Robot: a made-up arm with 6 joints.
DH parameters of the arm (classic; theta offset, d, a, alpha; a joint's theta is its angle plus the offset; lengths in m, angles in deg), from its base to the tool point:
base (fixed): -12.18 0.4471 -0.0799 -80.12
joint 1: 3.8 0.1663 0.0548 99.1
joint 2: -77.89 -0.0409 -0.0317 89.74
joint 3: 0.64 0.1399 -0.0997 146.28
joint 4: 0 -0.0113 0.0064 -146.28
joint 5: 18.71 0.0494 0.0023 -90
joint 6: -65.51 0 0.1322 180
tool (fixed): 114.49 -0.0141 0 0
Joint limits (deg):
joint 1: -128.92..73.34
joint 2: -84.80..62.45
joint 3: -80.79..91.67
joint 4: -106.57..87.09
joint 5: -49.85..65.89
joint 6: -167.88..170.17
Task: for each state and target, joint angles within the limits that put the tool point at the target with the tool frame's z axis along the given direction. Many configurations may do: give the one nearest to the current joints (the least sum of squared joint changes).
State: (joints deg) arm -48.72 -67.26 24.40 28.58 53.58 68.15
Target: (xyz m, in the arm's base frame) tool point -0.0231 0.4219 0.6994 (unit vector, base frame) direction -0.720 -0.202 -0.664
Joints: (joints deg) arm -85.41 -84.32 32.96 -13.82 65.89 49.81
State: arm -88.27 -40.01 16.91 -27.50 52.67 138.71
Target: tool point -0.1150 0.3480 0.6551 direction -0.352 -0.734 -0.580
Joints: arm -103.44 -71.87 -16.81 -59.88 61.23 124.71
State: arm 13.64 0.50 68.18 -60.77 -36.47 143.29
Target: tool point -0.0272 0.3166 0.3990 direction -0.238 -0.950 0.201
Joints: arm 22.38 -31.85 81.28 -58.15 -31.06 121.04
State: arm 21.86 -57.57 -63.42 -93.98 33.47 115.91
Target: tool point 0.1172 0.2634 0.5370 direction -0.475 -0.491 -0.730
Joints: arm 44.90 -55.40 -65.46 -100.59 3.78 142.81
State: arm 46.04 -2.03 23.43 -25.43 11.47 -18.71
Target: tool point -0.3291 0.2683 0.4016 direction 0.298 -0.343 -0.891
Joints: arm -8.33 11.60 5.24 -11.80 4.44 -46.02
